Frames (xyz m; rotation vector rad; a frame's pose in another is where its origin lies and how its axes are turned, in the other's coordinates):
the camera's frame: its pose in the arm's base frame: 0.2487 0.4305 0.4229 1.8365 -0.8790 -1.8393
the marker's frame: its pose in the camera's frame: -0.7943 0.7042 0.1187 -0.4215 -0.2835 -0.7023
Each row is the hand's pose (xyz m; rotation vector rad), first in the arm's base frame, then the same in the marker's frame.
Working: the arm's base frame: its pose in the marker's frame: 1.4225 0.4895 -0.3772 -1.7447 -0.1382 2.4959

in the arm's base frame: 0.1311 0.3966 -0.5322 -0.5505 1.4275 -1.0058
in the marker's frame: 1.8680 0.1241 -0.7318 -2.2708 -1.1894 0.3060
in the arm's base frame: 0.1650 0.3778 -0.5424 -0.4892 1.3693 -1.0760
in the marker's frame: 1.8664 0.1473 -0.7645 -2.1819 -1.1623 0.3526
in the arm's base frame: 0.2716 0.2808 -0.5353 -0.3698 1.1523 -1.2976
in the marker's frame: 1.8257 0.2570 -0.8489 -1.8886 -1.1548 0.4879
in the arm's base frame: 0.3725 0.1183 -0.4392 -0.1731 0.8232 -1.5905
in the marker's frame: 1.7049 0.4290 -0.8893 -1.4580 -1.1013 0.6298
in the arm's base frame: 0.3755 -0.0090 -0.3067 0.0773 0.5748 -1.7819
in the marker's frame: 1.5825 0.5528 -0.8305 -1.1306 -0.9551 0.6923
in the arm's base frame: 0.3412 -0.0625 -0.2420 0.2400 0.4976 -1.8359
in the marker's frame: 1.5347 0.6002 -0.7696 -1.0150 -0.8357 0.6958
